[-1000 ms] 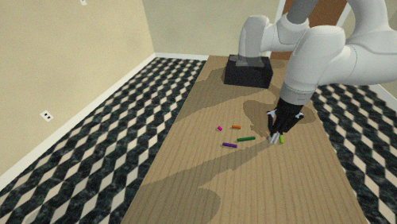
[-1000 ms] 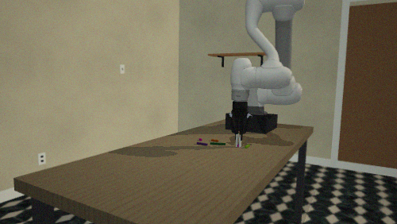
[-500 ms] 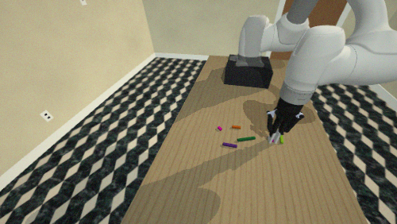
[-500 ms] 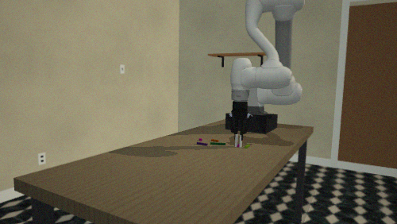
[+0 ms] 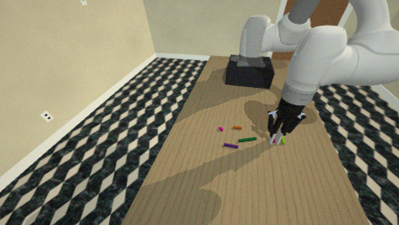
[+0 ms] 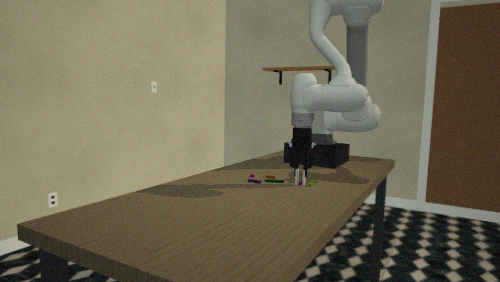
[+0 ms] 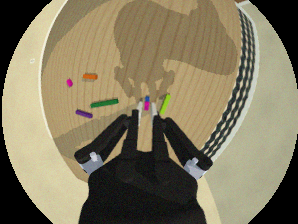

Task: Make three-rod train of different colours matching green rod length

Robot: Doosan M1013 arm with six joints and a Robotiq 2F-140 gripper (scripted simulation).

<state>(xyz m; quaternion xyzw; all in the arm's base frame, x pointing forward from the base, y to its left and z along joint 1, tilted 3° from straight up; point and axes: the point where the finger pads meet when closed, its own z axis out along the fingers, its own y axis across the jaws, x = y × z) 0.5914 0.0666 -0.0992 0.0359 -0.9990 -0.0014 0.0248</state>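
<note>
Now: the lime rod 4 cm to the left of my hand, 3 cm below it and 2 cm behind it. From my hand the other things lie so: tiny blue piece (3 cm below, 2 cm behind); orange rod (15 cm to the right, 6 cm behind, 3 cm below); green rod (11 cm to the right, 3 cm below).
</note>
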